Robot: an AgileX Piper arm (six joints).
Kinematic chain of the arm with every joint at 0, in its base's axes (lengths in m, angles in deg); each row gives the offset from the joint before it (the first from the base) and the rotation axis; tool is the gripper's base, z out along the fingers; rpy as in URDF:
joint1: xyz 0 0 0.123 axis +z
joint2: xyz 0 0 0 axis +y
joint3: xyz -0.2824 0 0.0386 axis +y
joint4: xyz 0.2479 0 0.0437 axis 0.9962 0 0.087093
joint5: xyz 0 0 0 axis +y
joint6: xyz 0.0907 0 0.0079 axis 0.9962 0 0.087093
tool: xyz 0 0 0 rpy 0 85.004 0
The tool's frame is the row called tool.
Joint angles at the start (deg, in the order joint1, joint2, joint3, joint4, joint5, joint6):
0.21 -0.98 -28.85 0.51 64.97 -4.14
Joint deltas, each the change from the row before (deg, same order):
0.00 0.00 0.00 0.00 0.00 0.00
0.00 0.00 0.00 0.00 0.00 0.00
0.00 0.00 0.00 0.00 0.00 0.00
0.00 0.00 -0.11 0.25 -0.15 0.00
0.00 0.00 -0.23 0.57 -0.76 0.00
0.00 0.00 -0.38 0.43 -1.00 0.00
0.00 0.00 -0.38 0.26 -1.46 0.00
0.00 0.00 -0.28 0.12 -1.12 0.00
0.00 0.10 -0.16 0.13 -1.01 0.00
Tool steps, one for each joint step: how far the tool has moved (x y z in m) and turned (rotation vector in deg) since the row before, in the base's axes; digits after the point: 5 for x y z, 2 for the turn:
0.00000 0.00000 0.00000 0.00 0.00 0.00
0.00000 0.00000 0.00000 0.00 0.00 0.00
0.00000 0.00000 0.00000 0.00 0.00 0.00
-0.00011 0.00036 0.00073 0.21 -0.26 0.14
0.00011 0.00081 0.00216 0.48 -0.99 0.32
-0.00006 0.00059 0.00322 0.37 -1.38 0.23
0.00021 0.00033 0.00389 0.25 -1.84 0.11
0.00013 0.00014 0.00295 0.13 -1.40 0.04
0.00057 0.00015 0.00225 0.13 -1.07 0.05

